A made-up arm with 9 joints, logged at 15 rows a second.
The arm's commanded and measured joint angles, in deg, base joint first. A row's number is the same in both.
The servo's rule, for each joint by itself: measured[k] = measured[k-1] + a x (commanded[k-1-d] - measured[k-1]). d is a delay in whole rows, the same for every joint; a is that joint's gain. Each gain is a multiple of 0.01, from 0.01 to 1. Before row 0 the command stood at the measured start. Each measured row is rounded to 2 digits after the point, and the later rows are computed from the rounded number. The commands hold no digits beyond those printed.
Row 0, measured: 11.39 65.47 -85.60 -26.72 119.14 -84.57 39.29 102.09 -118.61
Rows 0 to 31, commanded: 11.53 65.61 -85.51 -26.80 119.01 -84.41 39.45 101.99 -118.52; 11.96 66.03 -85.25 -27.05 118.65 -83.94 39.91 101.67 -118.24; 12.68 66.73 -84.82 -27.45 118.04 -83.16 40.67 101.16 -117.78; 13.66 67.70 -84.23 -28.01 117.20 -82.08 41.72 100.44 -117.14; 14.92 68.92 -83.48 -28.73 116.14 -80.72 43.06 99.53 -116.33; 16.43 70.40 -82.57 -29.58 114.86 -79.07 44.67 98.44 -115.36; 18.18 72.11 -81.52 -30.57 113.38 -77.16 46.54 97.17 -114.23; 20.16 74.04 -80.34 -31.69 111.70 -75.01 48.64 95.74 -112.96; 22.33 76.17 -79.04 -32.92 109.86 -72.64 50.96 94.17 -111.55; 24.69 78.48 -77.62 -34.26 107.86 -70.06 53.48 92.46 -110.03; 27.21 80.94 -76.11 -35.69 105.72 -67.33 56.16 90.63 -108.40; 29.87 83.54 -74.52 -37.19 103.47 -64.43 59.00 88.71 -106.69; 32.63 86.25 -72.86 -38.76 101.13 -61.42 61.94 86.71 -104.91; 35.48 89.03 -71.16 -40.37 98.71 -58.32 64.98 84.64 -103.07; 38.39 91.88 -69.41 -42.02 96.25 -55.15 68.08 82.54 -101.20; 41.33 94.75 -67.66 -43.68 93.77 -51.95 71.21 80.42 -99.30; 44.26 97.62 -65.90 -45.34 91.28 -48.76 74.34 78.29 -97.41; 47.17 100.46 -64.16 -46.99 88.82 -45.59 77.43 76.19 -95.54; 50.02 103.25 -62.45 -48.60 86.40 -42.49 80.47 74.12 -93.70; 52.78 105.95 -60.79 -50.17 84.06 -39.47 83.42 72.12 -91.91; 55.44 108.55 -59.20 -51.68 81.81 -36.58 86.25 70.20 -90.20; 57.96 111.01 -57.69 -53.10 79.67 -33.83 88.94 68.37 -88.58; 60.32 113.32 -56.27 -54.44 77.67 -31.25 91.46 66.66 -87.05; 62.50 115.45 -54.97 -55.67 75.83 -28.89 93.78 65.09 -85.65; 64.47 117.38 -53.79 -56.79 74.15 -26.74 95.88 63.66 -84.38; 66.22 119.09 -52.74 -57.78 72.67 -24.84 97.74 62.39 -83.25; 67.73 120.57 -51.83 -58.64 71.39 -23.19 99.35 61.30 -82.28; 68.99 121.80 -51.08 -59.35 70.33 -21.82 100.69 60.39 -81.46; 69.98 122.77 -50.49 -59.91 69.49 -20.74 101.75 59.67 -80.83; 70.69 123.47 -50.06 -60.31 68.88 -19.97 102.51 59.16 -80.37; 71.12 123.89 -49.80 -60.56 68.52 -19.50 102.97 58.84 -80.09; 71.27 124.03 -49.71 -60.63 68.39 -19.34 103.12 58.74 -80.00
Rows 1 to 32, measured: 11.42 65.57 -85.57 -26.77 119.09 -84.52 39.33 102.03 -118.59; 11.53 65.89 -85.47 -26.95 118.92 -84.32 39.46 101.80 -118.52; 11.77 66.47 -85.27 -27.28 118.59 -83.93 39.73 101.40 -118.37; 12.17 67.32 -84.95 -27.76 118.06 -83.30 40.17 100.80 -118.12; 12.75 68.42 -84.49 -28.40 117.33 -82.42 40.81 100.00 -117.76; 13.52 69.79 -83.89 -29.18 116.39 -81.28 41.66 99.02 -117.28; 14.50 71.39 -83.16 -30.10 115.25 -79.88 42.73 97.85 -116.67; 15.69 73.22 -82.29 -31.15 113.90 -78.22 44.03 96.52 -115.93; 17.08 75.26 -81.28 -32.32 112.36 -76.32 45.55 95.04 -115.05; 18.68 77.48 -80.15 -33.60 110.65 -74.19 47.29 93.41 -114.05; 20.47 79.87 -78.90 -34.98 108.78 -71.86 49.24 91.66 -112.92; 22.44 82.40 -77.54 -36.44 106.76 -69.33 51.39 89.80 -111.67; 24.58 85.06 -76.09 -37.97 104.62 -66.64 53.71 87.85 -110.32; 26.87 87.80 -74.56 -39.55 102.37 -63.81 56.19 85.83 -108.87; 29.29 90.62 -72.96 -41.18 100.04 -60.87 58.81 83.76 -107.34; 31.82 93.47 -71.32 -42.83 97.66 -57.84 61.54 81.66 -105.73; 34.43 96.33 -69.64 -44.49 95.24 -54.75 64.36 79.54 -104.07; 37.11 99.18 -67.94 -46.14 92.80 -51.64 67.24 77.43 -102.36; 39.82 101.99 -66.24 -47.76 90.37 -48.53 70.15 75.34 -100.63; 42.54 104.72 -64.55 -49.35 87.97 -45.45 73.07 73.31 -98.89; 45.25 107.36 -62.89 -50.89 85.63 -42.43 75.97 71.35 -97.15; 47.92 109.88 -61.28 -52.35 83.37 -39.51 78.82 69.47 -95.44; 50.52 112.25 -59.73 -53.73 81.20 -36.70 81.60 67.70 -93.76; 53.04 114.46 -58.25 -55.01 79.16 -34.04 84.28 66.06 -92.14; 55.44 116.47 -56.87 -56.18 77.26 -31.56 86.83 64.55 -90.59; 57.70 118.28 -55.59 -57.24 75.52 -29.28 89.23 63.19 -89.12; 59.81 119.86 -54.42 -58.16 73.95 -27.21 91.46 62.00 -87.75; 61.74 121.20 -53.38 -58.95 72.57 -25.38 93.49 60.99 -86.49; 63.47 122.28 -52.48 -59.58 71.40 -23.80 95.31 60.16 -85.36; 64.99 123.10 -51.73 -60.06 70.44 -22.50 96.89 59.53 -84.36; 66.28 123.65 -51.13 -60.39 69.71 -21.48 98.23 59.10 -83.51; 67.33 123.91 -50.69 -60.55 69.21 -20.75 99.31 58.87 -82.81
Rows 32 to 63, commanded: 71.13 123.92 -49.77 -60.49 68.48 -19.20 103.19 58.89 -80.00; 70.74 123.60 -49.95 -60.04 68.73 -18.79 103.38 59.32 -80.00; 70.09 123.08 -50.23 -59.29 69.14 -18.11 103.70 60.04 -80.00; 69.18 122.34 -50.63 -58.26 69.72 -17.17 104.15 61.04 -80.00; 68.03 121.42 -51.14 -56.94 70.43 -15.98 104.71 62.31 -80.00; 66.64 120.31 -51.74 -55.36 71.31 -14.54 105.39 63.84 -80.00; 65.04 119.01 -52.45 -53.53 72.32 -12.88 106.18 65.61 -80.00; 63.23 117.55 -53.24 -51.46 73.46 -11.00 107.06 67.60 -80.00; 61.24 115.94 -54.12 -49.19 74.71 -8.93 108.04 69.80 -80.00; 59.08 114.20 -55.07 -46.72 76.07 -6.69 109.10 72.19 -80.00; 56.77 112.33 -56.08 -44.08 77.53 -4.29 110.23 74.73 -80.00; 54.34 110.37 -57.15 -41.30 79.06 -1.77 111.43 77.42 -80.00; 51.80 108.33 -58.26 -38.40 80.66 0.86 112.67 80.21 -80.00; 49.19 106.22 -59.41 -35.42 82.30 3.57 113.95 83.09 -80.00; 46.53 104.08 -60.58 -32.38 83.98 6.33 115.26 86.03 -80.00; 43.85 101.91 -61.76 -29.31 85.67 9.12 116.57 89.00 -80.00; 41.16 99.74 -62.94 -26.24 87.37 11.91 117.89 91.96 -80.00; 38.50 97.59 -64.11 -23.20 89.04 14.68 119.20 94.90 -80.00; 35.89 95.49 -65.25 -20.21 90.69 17.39 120.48 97.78 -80.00; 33.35 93.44 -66.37 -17.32 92.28 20.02 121.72 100.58 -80.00; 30.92 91.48 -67.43 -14.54 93.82 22.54 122.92 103.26 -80.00; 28.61 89.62 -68.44 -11.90 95.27 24.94 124.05 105.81 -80.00; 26.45 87.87 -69.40 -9.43 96.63 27.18 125.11 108.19 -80.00; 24.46 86.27 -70.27 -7.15 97.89 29.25 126.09 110.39 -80.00; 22.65 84.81 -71.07 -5.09 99.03 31.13 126.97 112.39 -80.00; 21.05 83.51 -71.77 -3.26 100.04 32.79 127.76 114.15 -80.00; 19.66 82.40 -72.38 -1.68 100.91 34.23 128.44 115.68 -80.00; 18.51 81.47 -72.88 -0.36 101.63 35.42 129.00 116.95 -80.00; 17.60 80.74 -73.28 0.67 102.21 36.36 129.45 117.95 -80.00; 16.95 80.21 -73.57 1.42 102.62 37.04 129.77 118.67 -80.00; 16.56 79.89 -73.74 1.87 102.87 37.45 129.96 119.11 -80.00; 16.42 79.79 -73.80 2.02 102.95 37.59 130.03 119.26 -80.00
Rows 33 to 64, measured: 68.13 123.92 -50.40 -60.51 68.93 -20.22 100.16 58.88 -82.25; 68.68 123.70 -50.26 -60.20 68.85 -19.73 100.87 59.16 -81.80; 68.98 123.27 -50.25 -59.60 68.96 -19.18 101.49 59.71 -81.44; 69.02 122.63 -50.37 -58.72 69.25 -18.50 102.08 60.55 -81.15; 68.81 121.80 -50.61 -57.55 69.70 -17.64 102.66 61.66 -80.92; 68.35 120.77 -50.96 -56.10 70.31 -16.59 103.26 63.03 -80.74; 67.65 119.56 -51.42 -54.40 71.07 -15.33 103.90 64.66 -80.59; 66.72 118.17 -51.98 -52.46 71.98 -13.86 104.60 66.51 -80.47; 65.57 116.63 -52.64 -50.30 73.02 -12.18 105.36 68.58 -80.38; 64.21 114.95 -53.39 -47.94 74.18 -10.31 106.18 70.85 -80.30; 62.65 113.14 -54.22 -45.39 75.45 -8.26 107.07 73.29 -80.24; 60.90 111.23 -55.13 -42.69 76.82 -6.05 108.03 75.89 -80.19; 58.99 109.23 -56.10 -39.86 78.28 -3.70 109.05 78.61 -80.15; 56.93 107.15 -57.13 -36.93 79.81 -1.23 110.13 81.43 -80.12; 54.75 105.03 -58.20 -33.93 81.39 1.34 111.26 84.33 -80.10; 52.46 102.88 -59.30 -30.88 83.02 3.99 112.43 87.27 -80.08; 50.09 100.71 -60.43 -27.82 84.67 6.68 113.63 90.22 -80.06; 47.66 98.56 -61.57 -24.77 86.33 9.40 114.86 93.17 -80.05; 45.19 96.44 -62.71 -21.76 87.99 12.12 116.10 96.07 -80.04; 42.70 94.37 -63.84 -18.83 89.62 14.81 117.34 98.91 -80.03; 40.23 92.38 -64.95 -16.00 91.22 17.44 118.57 101.65 -80.02; 37.79 90.48 -66.03 -13.29 92.76 19.99 119.78 104.27 -80.02; 35.41 88.68 -67.07 -10.74 94.23 22.43 120.95 106.74 -80.02; 33.11 87.02 -68.06 -8.37 95.62 24.75 122.08 109.04 -80.02; 30.91 85.50 -68.99 -6.21 96.92 26.92 123.16 111.15 -80.02; 28.84 84.13 -69.85 -4.26 98.11 28.92 124.17 113.04 -80.02; 26.91 82.94 -70.63 -2.56 99.17 30.73 125.11 114.70 -80.02; 25.15 81.93 -71.33 -1.11 100.10 32.32 125.97 116.12 -80.02; 23.56 81.11 -71.93 0.06 100.90 33.69 126.74 117.27 -80.02; 22.17 80.49 -72.44 0.96 101.55 34.83 127.41 118.15 -80.02; 20.99 80.08 -72.84 1.56 102.05 35.72 127.97 118.75 -80.02; 20.03 79.88 -73.14 1.86 102.39 36.36 128.42 119.07 -80.02
